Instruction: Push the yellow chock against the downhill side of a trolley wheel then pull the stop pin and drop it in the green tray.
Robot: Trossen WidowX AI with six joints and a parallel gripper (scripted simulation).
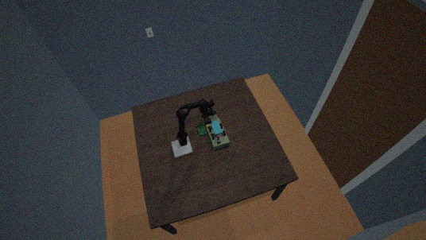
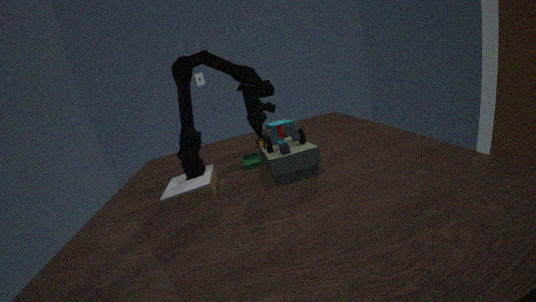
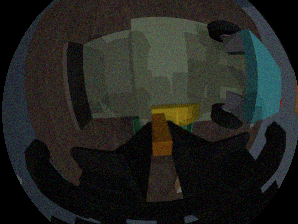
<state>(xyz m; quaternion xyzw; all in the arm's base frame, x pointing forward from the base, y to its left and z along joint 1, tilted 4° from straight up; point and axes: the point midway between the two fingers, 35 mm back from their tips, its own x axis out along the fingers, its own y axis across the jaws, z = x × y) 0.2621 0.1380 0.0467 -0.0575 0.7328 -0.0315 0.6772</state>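
Right now my gripper tip is 24 cm to the left of the red-headed stop pin, 5 cm short of it and 4 cm below it. Also, from my gripper tip: grey-green ramp block (13 cm to the right, 6 cm ahead, 4 cm below); green tray (9 cm below, 6 cm behind, 2 cm to the right); yellow chock (2 cm to the right, 1 cm below).
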